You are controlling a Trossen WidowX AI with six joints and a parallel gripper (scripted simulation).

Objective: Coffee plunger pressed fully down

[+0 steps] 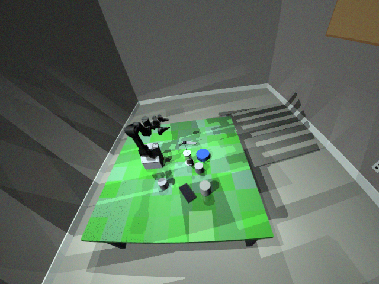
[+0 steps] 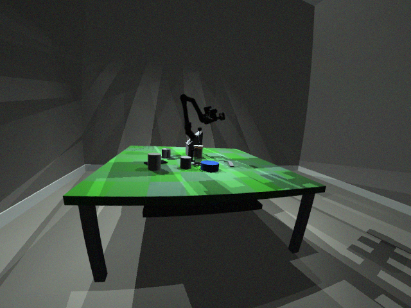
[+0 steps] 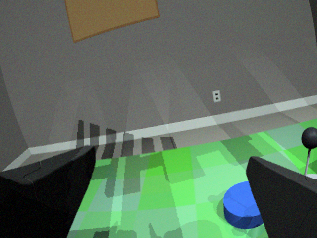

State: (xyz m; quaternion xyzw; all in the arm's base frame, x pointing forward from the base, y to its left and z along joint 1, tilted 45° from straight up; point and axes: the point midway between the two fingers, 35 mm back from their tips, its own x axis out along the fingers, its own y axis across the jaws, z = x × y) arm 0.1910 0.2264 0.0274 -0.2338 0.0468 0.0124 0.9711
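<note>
The coffee press is 210 mm below my gripper tip, 190 mm to the right of it and 120 mm ahead of it. Also, from my gripper tip: dark flat slab (470 mm to the right, 340 mm below, 90 mm ahead).
</note>
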